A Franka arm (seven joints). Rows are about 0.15 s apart.
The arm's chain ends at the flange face. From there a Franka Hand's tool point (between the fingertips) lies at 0.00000 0.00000 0.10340 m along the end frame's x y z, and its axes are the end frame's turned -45 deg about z.
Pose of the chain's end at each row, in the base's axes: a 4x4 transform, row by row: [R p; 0 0 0 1], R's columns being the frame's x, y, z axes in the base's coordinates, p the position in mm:
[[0.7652 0.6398 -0.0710 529.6], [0.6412 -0.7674 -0.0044 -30.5], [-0.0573 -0.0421 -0.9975 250.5], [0 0 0 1]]
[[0.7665 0.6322 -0.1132 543.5], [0.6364 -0.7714 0.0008 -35.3], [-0.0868 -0.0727 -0.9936 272.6], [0 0 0 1]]
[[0.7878 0.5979 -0.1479 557.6], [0.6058 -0.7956 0.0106 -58.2], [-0.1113 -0.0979 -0.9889 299.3], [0 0 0 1]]
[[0.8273 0.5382 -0.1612 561.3], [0.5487 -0.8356 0.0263 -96.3], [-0.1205 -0.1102 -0.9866 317.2], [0 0 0 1]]
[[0.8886 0.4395 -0.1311 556.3], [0.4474 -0.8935 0.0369 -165.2], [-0.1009 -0.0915 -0.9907 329.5], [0 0 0 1]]
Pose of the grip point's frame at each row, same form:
[[0.0887 0.9935 -0.0710 522.3], [0.9960 -0.0892 -0.0044 -31.0], [-0.0107 -0.0703 -0.9975 147.4], [0 0 0 1]]
[[0.0950 0.9890 -0.1132 531.8], [0.9955 -0.0955 0.0008 -35.2], [-0.0100 -0.1128 -0.9936 169.9], [0 0 0 1]]
[[0.1343 0.9798 -0.1479 542.3], [0.9909 -0.1342 0.0106 -57.1], [-0.0095 -0.1479 -0.9889 197.0], [0 0 0 1]]
[[0.2044 0.9656 -0.1612 544.6], [0.9788 -0.2029 0.0263 -93.6], [-0.0073 -0.1631 -0.9866 215.2], [0 0 0 1]]
[[0.3176 0.9391 -0.1311 542.7], [0.9482 -0.3154 0.0369 -161.4], [-0.0066 -0.1360 -0.9907 227.1], [0 0 0 1]]

